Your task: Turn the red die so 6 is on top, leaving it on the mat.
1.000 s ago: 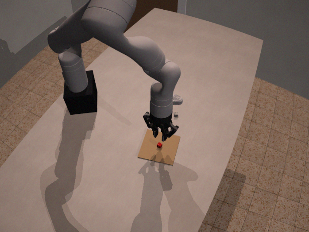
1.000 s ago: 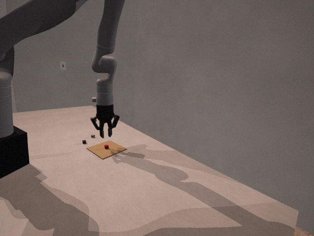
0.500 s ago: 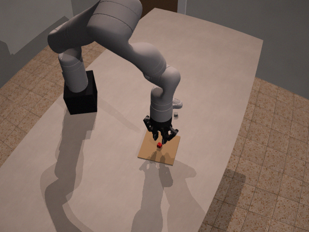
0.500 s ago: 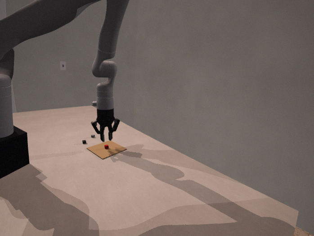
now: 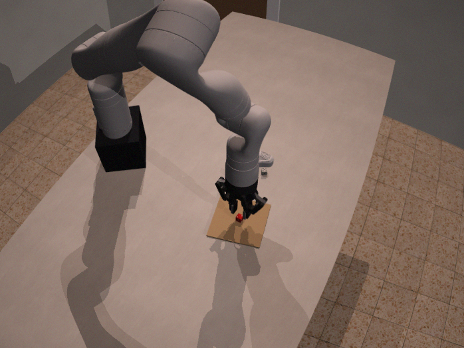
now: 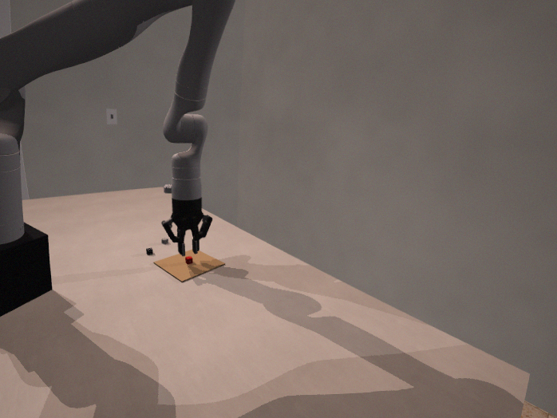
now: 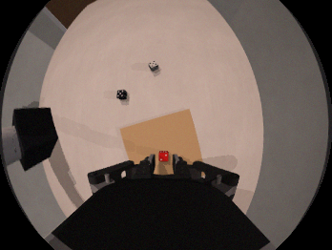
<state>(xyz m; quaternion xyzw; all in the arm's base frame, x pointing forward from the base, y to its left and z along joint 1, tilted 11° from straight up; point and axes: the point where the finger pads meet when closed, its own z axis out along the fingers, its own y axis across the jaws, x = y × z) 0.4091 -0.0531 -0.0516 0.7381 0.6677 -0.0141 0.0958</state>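
My gripper is now 4 cm above the red die. From my hand the other things lie so: black die (7 cm behind, 12 cm to the left, 4 cm below); grey die (18 cm to the left, 4 cm below); tan mat (5 cm below).
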